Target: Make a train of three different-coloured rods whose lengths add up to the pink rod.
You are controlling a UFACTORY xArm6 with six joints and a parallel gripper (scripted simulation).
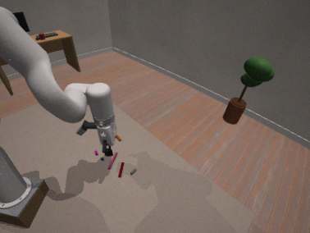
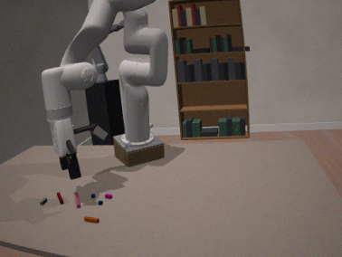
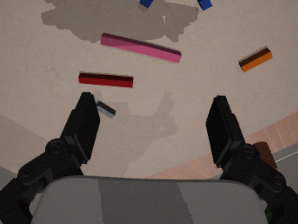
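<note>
Now: the grey rod 5 cm ahead of my hand, 11 cm to the right of it and 10 cm below it. Also, from my hand: red rod 7 cm to the right, 10 cm below; pink rod 1 cm behind, 1 cm to the right, 10 cm below; magenta rod 7 cm behind, 7 cm to the left, 10 cm below.
</note>
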